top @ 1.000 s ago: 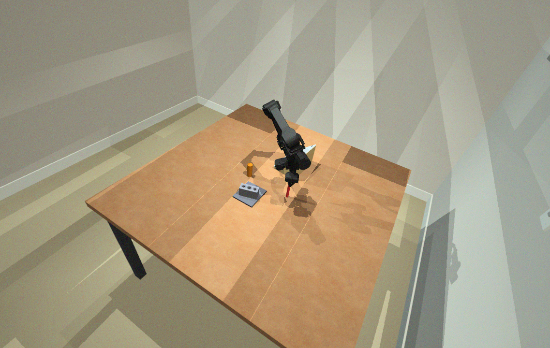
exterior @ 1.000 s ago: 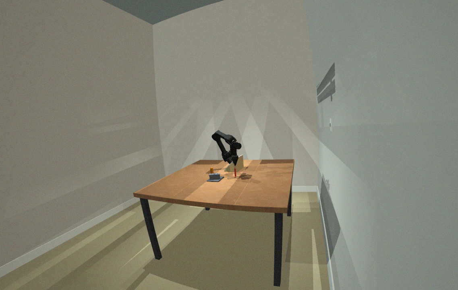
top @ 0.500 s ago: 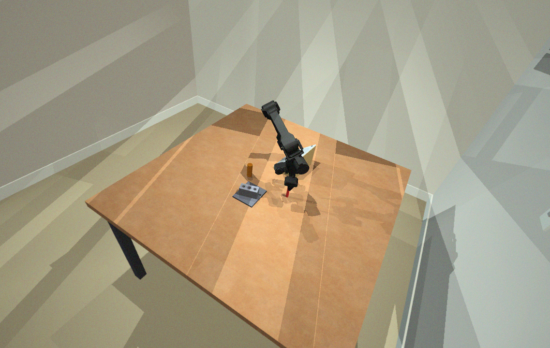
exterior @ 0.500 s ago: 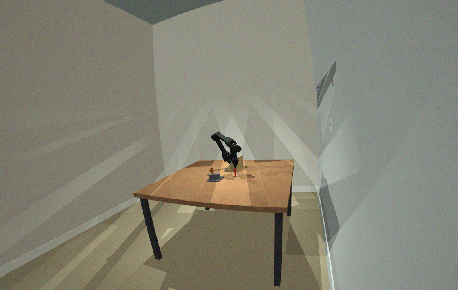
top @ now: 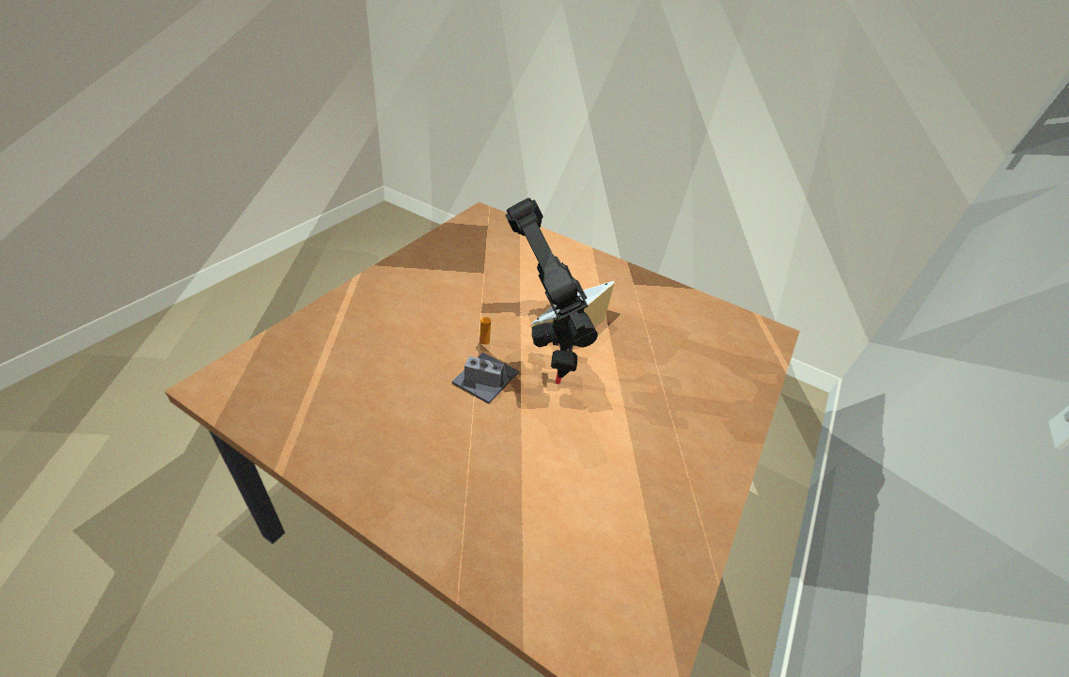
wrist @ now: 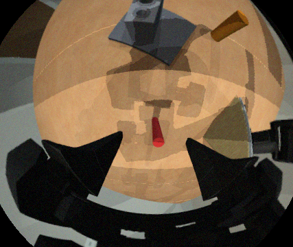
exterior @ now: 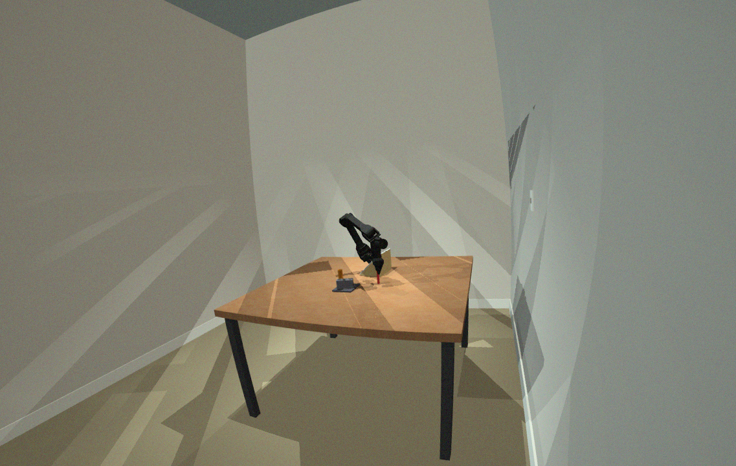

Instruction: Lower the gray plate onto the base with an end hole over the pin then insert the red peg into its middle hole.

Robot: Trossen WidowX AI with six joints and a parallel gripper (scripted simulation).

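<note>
Now: the red peg 30 mm below my gripper tip. From my gripper tip the other things lie so: base 110 mm ahead, 150 mm to the right, 60 mm below; gray plate 120 mm ahead, 160 mm to the right, 20 mm below; orange cylinder 10 mm behind, 260 mm to the right, 30 mm below.
</note>
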